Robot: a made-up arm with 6 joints. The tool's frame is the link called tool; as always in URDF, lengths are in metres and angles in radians. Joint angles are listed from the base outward. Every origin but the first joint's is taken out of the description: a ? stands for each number. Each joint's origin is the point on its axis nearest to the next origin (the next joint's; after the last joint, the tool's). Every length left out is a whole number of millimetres.
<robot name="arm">
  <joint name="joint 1" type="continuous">
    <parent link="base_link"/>
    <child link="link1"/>
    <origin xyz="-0.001 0.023 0.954" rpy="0 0 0"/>
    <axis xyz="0 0 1"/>
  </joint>
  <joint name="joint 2" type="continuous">
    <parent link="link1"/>
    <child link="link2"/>
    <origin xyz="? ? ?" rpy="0 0 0"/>
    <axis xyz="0 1 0"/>
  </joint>
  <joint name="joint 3" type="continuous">
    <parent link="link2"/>
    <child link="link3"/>
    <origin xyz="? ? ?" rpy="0 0 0"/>
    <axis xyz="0 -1 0"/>
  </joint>
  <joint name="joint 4" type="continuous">
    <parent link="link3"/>
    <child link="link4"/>
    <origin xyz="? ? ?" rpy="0 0 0"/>
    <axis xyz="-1 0 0"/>
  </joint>
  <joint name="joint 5" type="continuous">
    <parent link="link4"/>
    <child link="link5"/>
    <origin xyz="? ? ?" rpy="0 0 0"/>
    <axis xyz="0 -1 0"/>
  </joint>
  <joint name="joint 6" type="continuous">
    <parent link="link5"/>
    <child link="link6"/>
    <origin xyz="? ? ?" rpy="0 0 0"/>
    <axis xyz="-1 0 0"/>
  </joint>
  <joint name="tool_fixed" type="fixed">
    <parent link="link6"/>
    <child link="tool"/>
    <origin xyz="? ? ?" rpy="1.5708 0 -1.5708"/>
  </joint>
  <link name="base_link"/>
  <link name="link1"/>
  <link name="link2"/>
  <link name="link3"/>
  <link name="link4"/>
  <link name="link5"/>
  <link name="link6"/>
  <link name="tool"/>
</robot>
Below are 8 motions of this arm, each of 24 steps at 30 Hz.
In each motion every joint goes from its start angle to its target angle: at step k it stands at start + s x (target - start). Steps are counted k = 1, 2, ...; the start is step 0. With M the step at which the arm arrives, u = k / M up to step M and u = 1 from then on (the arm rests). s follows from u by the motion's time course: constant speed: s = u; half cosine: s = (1 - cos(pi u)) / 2; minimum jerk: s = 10 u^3 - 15 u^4 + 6 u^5.
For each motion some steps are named. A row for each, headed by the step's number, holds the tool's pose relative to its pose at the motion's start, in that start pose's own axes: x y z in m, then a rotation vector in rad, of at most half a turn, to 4 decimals.
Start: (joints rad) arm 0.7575 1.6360 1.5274 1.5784 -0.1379 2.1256
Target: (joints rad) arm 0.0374 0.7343 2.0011 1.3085 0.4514 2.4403
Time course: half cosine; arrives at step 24
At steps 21, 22, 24:
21: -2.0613 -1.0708 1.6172 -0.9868 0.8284 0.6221
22: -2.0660 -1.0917 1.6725 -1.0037 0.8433 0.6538
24: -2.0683 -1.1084 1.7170 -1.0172 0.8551 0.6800

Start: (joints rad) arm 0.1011 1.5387 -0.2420 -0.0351 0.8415 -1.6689
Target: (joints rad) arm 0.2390 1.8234 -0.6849 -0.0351 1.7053 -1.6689
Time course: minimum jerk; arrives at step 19
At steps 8, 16, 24:
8: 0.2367 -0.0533 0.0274 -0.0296 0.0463 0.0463
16: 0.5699 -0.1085 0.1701 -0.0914 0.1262 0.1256
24: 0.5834 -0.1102 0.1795 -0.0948 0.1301 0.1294

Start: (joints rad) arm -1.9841 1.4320 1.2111 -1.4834 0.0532 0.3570
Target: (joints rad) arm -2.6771 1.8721 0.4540 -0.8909 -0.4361 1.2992
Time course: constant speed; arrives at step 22
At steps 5, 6, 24:
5: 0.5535 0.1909 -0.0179 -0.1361 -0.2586 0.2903
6: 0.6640 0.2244 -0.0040 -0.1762 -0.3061 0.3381
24: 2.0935 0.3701 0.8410 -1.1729 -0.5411 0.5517

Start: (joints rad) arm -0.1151 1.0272 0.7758 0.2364 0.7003 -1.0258
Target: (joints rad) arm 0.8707 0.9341 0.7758 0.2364 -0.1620 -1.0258
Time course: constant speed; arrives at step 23
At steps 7, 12, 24:
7: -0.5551 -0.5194 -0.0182 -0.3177 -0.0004 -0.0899
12: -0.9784 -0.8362 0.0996 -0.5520 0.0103 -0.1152
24: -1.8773 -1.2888 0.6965 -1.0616 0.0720 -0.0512

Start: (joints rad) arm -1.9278 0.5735 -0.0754 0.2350 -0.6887 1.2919
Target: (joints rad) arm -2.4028 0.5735 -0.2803 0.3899 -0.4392 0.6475
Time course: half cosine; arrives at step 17
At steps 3, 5, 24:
3: -0.0026 -0.0665 -0.0181 -0.0124 -0.0008 -0.0710
5: -0.0123 -0.1760 -0.0464 -0.0324 -0.0028 -0.1879
24: -0.2322 -0.8418 -0.1756 -0.1436 -0.0360 -0.9309

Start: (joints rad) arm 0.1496 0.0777 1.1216 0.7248 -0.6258 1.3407
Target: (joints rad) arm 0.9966 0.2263 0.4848 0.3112 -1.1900 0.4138
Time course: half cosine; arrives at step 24
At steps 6, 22, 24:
6: -0.0689 0.1742 -0.0272 0.1549 0.1804 -0.1859
22: -0.2722 1.1466 0.5817 0.5527 1.4589 -0.5079
24: -0.2734 1.1590 0.6054 0.5497 1.4833 -0.4988

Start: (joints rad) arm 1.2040 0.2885 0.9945 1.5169 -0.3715 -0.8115
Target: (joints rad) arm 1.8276 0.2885 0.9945 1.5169 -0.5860 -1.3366
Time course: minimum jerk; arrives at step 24
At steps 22, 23, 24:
22: -0.4038 0.5149 0.4469 -0.0583 0.3366 -0.8609
23: -0.4047 0.5172 0.4494 -0.0590 0.3382 -0.8645
24: -0.4049 0.5176 0.4498 -0.0592 0.3385 -0.8651

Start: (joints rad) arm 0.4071 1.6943 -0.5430 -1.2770 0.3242 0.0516
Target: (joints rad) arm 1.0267 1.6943 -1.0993 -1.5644 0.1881 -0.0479
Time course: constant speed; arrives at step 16
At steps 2, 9, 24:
2: 0.0307 -0.1123 0.0339 0.0090 -0.0697 0.0347
9: 0.1966 -0.4573 0.1455 0.1016 -0.3216 0.1202
24: 0.4195 -0.7302 0.2591 0.2865 -0.5587 0.1465

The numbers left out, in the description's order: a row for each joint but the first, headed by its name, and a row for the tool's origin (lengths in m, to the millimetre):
joint 2: 0.261 0.005 0
joint 3: 0.012 0 1.579
joint 4: 0.791 0 0.098
joint 5: 0 -0.024 0.021
joint 6: 0.184 0 0.015
tool: 0 -0.007 0.014

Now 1 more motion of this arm.
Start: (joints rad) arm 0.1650 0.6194 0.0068 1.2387 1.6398 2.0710
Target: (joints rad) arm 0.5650 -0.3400 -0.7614 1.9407 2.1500 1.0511
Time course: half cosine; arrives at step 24
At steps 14, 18, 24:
14: 1.0831 -0.1742 -0.1829 0.4878 -0.6488 -0.6437
18: 1.4427 -0.1515 -0.0775 0.7718 -0.7965 -0.8519
24: 1.6511 -0.1130 0.0309 0.9855 -0.8596 -0.9732

